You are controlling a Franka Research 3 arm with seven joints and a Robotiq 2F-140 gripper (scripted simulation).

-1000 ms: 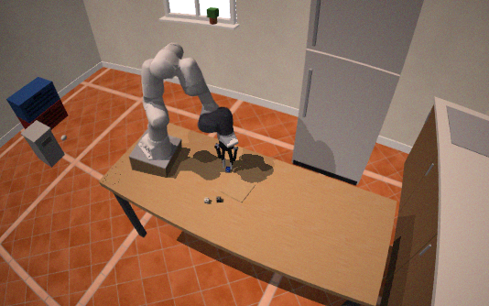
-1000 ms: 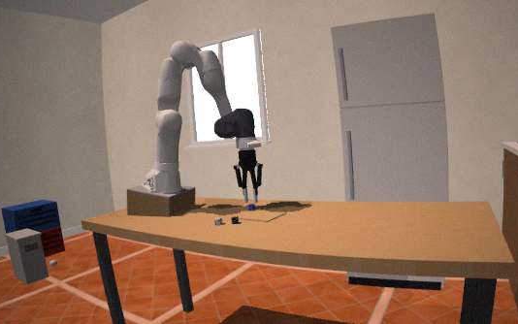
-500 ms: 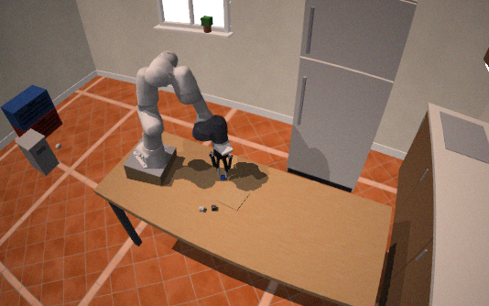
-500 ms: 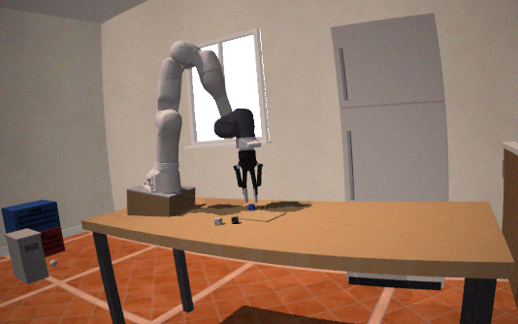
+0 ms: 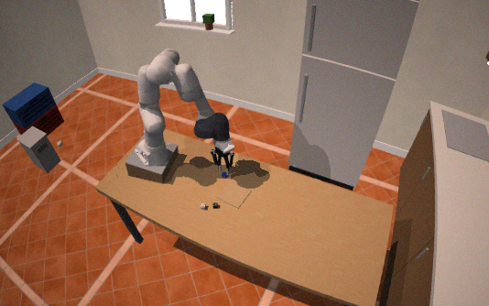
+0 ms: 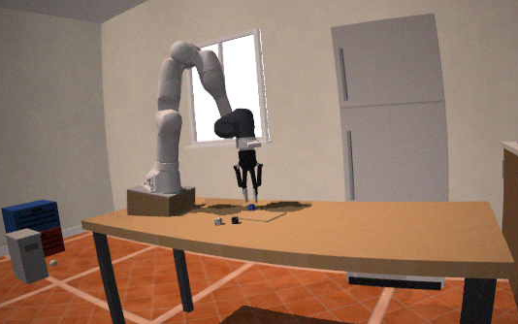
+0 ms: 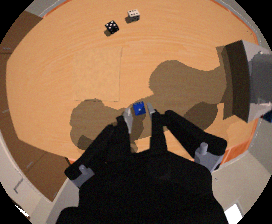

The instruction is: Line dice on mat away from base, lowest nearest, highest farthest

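The blue die is 50 mm below my hand. Also, from my hand: wood-coloured mat: 130 mm ahead, 70 mm to the right, 60 mm below.
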